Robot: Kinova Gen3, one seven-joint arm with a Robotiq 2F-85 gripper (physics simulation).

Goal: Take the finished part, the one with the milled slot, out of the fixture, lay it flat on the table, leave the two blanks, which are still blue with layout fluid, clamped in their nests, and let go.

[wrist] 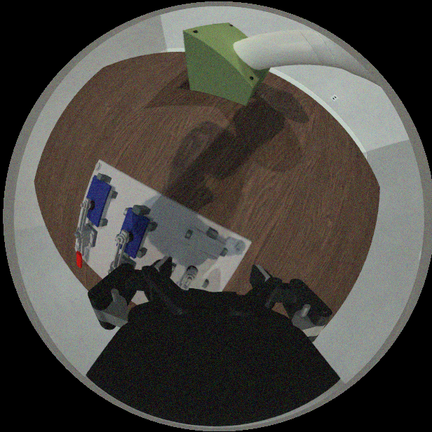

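Observation:
The fixture plate (112,180) is pale and lies on the table at the lower left of the wrist view. Two blue blanks (101,195) (131,240) sit in the left and middle nests, each with a metal clamp over it. The right nest, with small grey stops (212,232), is in shadow; a grey shape there blends with the plate, and I cannot make out the slot. This nest's clamp (189,276) shows near my left finger, partly hidden. My gripper (211,270) is open and empty, above the right end of the plate. The third clamp's handle is hidden.
The brown table (310,200) extends beyond the fixture. A green wedge-shaped block (215,67) stands at the far side, with a pale rounded arm-like body (285,49) reaching to it. A red clamp handle (79,259) sticks out at the plate's left edge. Dark shadows cross the table centre.

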